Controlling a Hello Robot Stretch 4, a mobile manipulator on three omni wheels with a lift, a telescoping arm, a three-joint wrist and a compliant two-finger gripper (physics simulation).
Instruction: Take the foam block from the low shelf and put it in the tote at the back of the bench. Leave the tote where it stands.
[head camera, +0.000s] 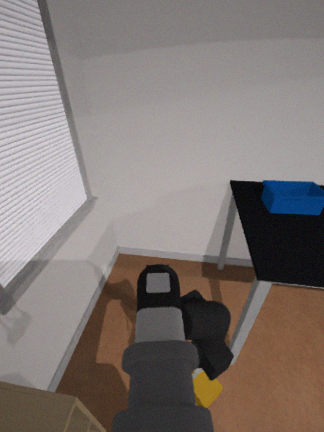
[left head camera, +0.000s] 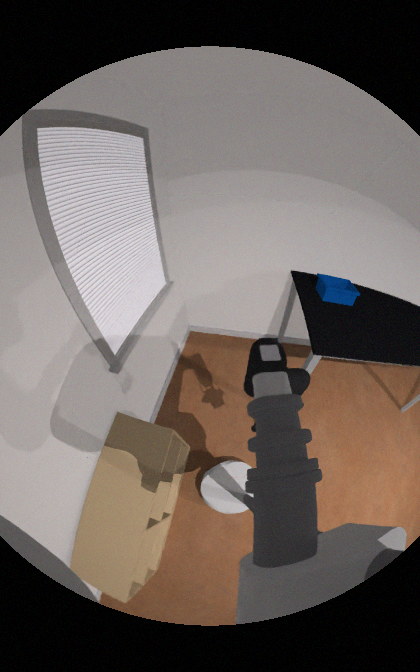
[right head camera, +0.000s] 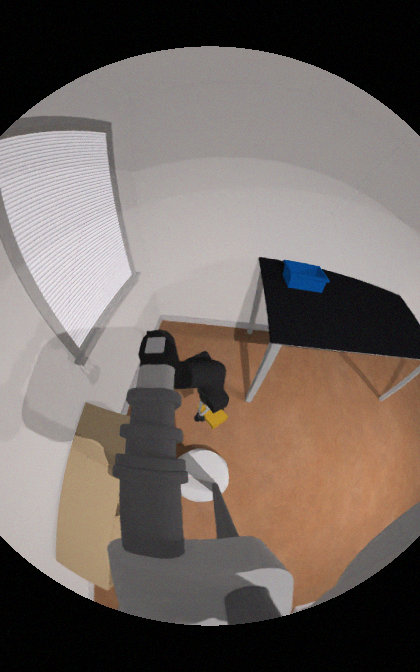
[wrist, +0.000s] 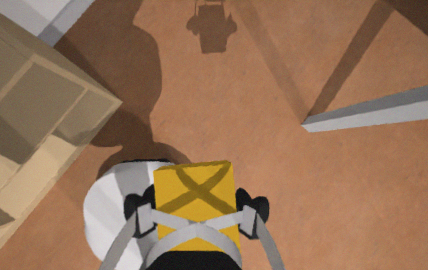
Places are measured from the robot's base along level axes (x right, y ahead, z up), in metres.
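Pixels of known places: gripper, fingertip midpoint: (head camera: 196, 381) (wrist: 197, 202).
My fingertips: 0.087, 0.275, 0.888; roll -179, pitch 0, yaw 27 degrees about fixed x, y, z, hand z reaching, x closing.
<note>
For each thing: its top centre in the pictures, then the offset to it from my fingertips, as dx, dy, dz. "spot": a spot on its surface instead. Level surfaces: height alone.
- yellow foam block at its top centre: (wrist: 198, 227) (head camera: 200, 377) +0.005, -0.007, +0.048
- blue tote at its top centre: (head camera: 295, 188) +0.709, +0.819, +0.120
- black bench at its surface level: dz -0.001
- grey bench leg at a spot on its surface: (wrist: 370, 111) spot: +0.334, +0.340, -0.436
The yellow foam block (head camera: 207, 389) (right head camera: 216, 417) (wrist: 197, 192) is held between the two fingertips of my gripper (wrist: 197, 202), which is shut on it. The block hangs in the air over the floor, with the wrist above it. In the left head camera view the arm hides the block. The blue tote (head camera: 295, 198) (left head camera: 337, 290) (right head camera: 305, 276) stands upright at the back of the black bench (head camera: 285, 250) (left head camera: 365, 330) (right head camera: 335, 320), near its left end. The gripper is apart from the bench, to the left of its front left leg. The inside of the tote shows partly.
The low tan shelf (head camera: 35, 407) (left head camera: 120, 500) (right head camera: 90, 500) (wrist: 105, 95) stands by the window wall at the left. My white round base (left head camera: 226, 487) (right head camera: 207, 472) (wrist: 117, 210) is on the floor below the arm. A grey bench leg (head camera: 247, 322) (right head camera: 262, 372) (wrist: 370, 111) stands to the right of the gripper.
</note>
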